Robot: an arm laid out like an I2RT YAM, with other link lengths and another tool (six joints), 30 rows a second.
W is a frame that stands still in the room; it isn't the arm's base.
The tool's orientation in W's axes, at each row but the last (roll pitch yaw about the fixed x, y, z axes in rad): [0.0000, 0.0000, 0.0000]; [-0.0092, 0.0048, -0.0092]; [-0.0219, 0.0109, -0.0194]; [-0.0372, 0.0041, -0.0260]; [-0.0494, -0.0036, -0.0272]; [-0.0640, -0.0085, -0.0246]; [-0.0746, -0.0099, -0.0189]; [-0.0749, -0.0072, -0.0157]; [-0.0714, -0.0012, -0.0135]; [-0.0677, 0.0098, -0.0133]
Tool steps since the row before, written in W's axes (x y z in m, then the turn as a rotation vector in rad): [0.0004, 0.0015, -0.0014, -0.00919, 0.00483, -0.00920]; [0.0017, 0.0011, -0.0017, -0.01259, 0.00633, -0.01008]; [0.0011, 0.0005, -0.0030, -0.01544, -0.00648, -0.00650]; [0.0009, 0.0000, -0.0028, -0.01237, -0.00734, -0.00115]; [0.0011, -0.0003, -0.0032, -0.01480, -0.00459, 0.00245]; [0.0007, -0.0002, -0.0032, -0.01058, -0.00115, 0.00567]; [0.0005, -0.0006, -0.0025, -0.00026, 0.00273, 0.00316]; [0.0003, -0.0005, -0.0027, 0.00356, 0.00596, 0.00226]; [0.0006, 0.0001, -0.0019, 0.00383, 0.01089, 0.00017]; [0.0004, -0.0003, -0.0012, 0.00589, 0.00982, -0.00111]
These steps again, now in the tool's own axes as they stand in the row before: [0.0004, 0.0015, -0.0014, -0.00919, 0.00483, -0.00920]; [0.0017, 0.0011, -0.0017, -0.01260, 0.00631, -0.01008]; [0.0011, 0.0006, -0.0030, -0.01524, -0.00663, -0.00681]; [0.0009, 0.0001, -0.0028, -0.01217, -0.00761, -0.00148]; [0.0011, -0.0001, -0.0032, -0.01466, -0.00511, 0.00225]; [0.0007, 0.0000, -0.0032, -0.01050, -0.00178, 0.00566]; [0.0005, -0.0004, -0.0025, -0.00028, 0.00248, 0.00336]; [0.0003, -0.0003, -0.0027, 0.00348, 0.00583, 0.00268]; [0.0006, 0.0002, -0.0019, 0.00368, 0.01090, 0.00095]; [0.0004, -0.0002, -0.0012, 0.00577, 0.00995, -0.00038]
